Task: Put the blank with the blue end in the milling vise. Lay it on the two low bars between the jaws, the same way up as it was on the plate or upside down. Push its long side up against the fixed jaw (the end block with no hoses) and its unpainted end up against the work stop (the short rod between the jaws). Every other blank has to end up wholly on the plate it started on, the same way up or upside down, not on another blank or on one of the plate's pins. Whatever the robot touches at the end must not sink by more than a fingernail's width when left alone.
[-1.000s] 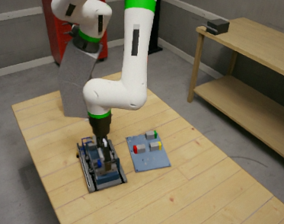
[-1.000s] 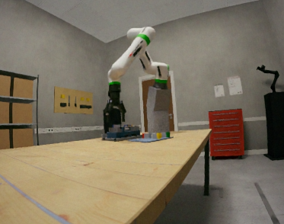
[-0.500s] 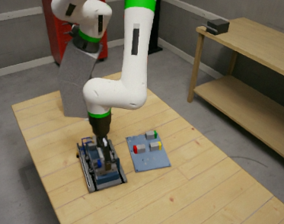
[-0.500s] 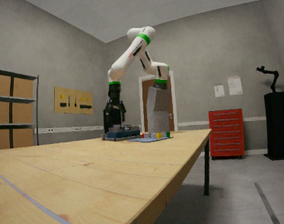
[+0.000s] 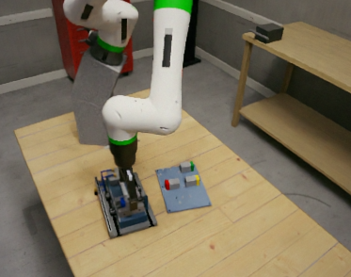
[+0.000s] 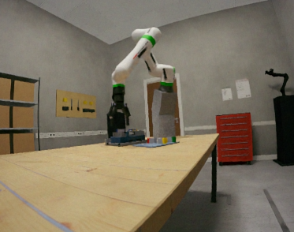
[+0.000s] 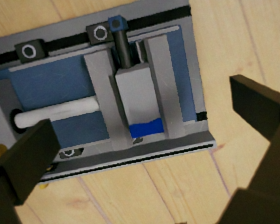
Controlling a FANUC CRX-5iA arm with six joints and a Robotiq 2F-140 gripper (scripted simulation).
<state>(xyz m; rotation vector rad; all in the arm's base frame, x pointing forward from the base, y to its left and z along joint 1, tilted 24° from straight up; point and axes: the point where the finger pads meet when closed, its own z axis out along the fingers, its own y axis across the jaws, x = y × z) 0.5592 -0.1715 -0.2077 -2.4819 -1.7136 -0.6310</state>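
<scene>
Now: hand 10 mm short of the dark work stop rod, 50 mm to the right of it and 60 mm above it. The rest, counted from my hand: red-ended blank (20 mm behind, 230 mm to the left, 120 mm below); then light grey jaw block (20 mm ahead, 10 mm to the right, 70 mm below); then hose-end block (160 mm behind, 50 mm to the left, 70 mm below).
</scene>
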